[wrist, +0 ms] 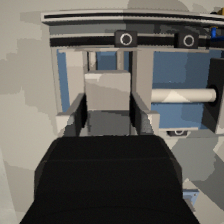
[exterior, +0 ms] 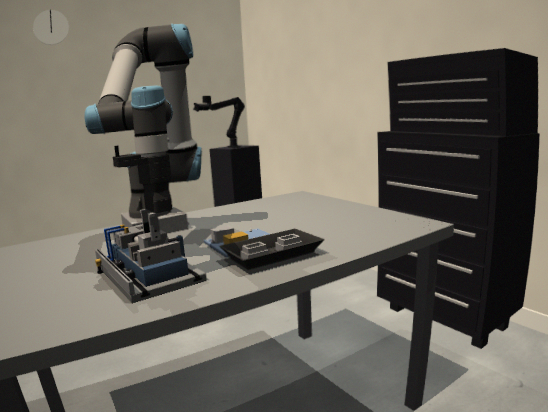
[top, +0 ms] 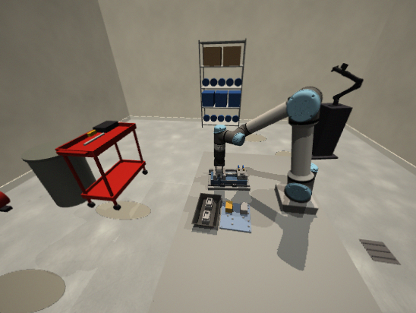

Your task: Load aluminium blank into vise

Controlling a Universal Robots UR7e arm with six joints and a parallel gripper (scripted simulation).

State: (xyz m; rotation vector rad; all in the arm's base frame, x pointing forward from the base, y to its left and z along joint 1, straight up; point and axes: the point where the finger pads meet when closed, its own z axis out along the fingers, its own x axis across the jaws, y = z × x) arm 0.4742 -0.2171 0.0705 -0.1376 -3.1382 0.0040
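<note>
Now: hand 30 mm above the aluminium blank. The rest, counted from my hand: brass blank (40 mm behind, 270 mm to the left, 100 mm below); vise (70 mm behind, 10 mm to the left, 90 mm below).
</note>
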